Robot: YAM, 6 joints.
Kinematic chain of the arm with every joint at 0, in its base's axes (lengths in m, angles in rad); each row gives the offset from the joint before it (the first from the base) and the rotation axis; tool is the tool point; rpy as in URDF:
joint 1: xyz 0 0 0.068 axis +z
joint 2: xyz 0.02 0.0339 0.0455 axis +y
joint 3: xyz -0.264 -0.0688 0 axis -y
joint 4: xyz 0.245 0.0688 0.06 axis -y
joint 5: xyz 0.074 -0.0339 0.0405 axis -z
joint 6: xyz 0.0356 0 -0.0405 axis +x
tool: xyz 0 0 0 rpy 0 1.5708 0
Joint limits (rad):
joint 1: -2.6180..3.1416
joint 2: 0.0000..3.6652
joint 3: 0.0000..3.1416
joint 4: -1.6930..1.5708
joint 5: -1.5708..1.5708
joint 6: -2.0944..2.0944
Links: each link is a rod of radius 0.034 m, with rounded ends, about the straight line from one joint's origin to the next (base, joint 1, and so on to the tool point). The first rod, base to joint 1, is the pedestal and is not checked.
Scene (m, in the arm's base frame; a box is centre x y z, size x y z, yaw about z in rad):
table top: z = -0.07
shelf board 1: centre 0.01 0.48 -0 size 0.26 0.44 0.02 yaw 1.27
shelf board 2: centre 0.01 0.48 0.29 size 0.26 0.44 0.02 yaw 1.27
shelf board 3: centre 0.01 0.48 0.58 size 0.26 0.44 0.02 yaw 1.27
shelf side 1: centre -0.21 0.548 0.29 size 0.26 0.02 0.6 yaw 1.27
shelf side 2: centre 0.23 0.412 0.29 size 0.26 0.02 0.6 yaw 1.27
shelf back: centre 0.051 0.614 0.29 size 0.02 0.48 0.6 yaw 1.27
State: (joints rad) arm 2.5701 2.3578 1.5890 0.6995 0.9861 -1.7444
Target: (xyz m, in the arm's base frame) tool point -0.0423 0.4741 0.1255
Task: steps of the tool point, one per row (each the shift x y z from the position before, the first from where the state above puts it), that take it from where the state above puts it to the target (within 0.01 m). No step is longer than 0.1 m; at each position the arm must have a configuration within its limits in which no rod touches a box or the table.
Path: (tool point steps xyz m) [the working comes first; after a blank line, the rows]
Joints at the target: 1.7251 2.2900 1.3494 0.6744 1.0598 -1.7444
Straight joint move there: touches shelf side 1.

1: 0.0778 0.0142 -0.0042
2: 0.0804 -0.0049 -0.0080
3: 0.0783 -0.0236 -0.0122
4: 0.0715 -0.0411 -0.0163
5: 0.0030 0.0795 0.0081
6: 0.0236 0.0768 -0.0003
7: 0.0429 0.0679 -0.0078

